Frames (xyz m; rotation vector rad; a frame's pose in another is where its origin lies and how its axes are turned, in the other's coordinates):
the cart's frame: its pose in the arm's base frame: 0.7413 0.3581 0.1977 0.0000 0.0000 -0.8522
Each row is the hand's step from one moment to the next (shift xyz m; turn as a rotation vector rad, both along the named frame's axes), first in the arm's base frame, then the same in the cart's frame.
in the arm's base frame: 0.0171 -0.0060 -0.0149 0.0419 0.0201 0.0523
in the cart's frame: 0.0158 0.0089 -0.0149 0.0125 0.0448 0.0523
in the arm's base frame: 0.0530 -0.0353 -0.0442 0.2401 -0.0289 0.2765
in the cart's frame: 0.0615 0.0167 -0.0442 0.1798 0.1617 0.2765
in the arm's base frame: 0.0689 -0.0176 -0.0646 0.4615 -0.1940 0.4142
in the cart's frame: 0.0586 0.0403 -0.0646 0.4498 0.2197 0.4142
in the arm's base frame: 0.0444 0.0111 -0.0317 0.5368 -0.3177 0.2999
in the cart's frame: 0.0209 0.0407 -0.0317 0.5925 0.1949 0.2999
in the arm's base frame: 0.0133 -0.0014 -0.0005 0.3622 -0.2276 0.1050
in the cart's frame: 0.0098 0.0091 -0.0005 0.4098 0.1228 0.1050
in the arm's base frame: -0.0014 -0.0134 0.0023 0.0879 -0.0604 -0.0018
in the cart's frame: 0.0092 -0.0099 0.0023 0.1033 0.0264 -0.0018
